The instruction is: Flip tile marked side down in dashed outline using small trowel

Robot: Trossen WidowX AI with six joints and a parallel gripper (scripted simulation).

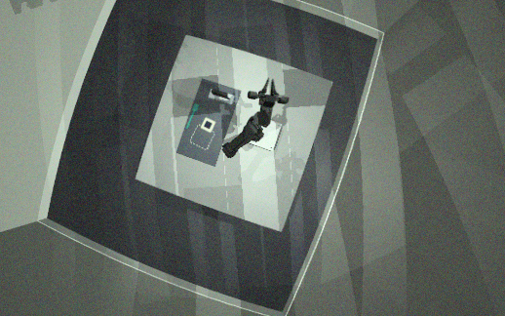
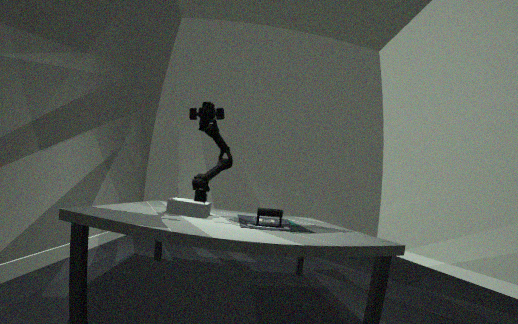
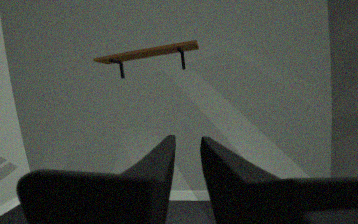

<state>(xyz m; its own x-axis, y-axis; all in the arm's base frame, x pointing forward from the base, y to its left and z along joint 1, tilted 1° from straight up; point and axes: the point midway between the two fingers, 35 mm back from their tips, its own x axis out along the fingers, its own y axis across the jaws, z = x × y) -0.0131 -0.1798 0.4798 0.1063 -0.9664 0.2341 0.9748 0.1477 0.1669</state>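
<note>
Now: gripper tip 340 mm short of the trowel, 40 mm to the left of it and 520 mm above it. Also, from my gripper tip: tile (400 mm ahead, 210 mm to the left, 560 mm below); then teal elongated object (550 mm ahead, 150 mm to the left, 560 mm below).
</note>
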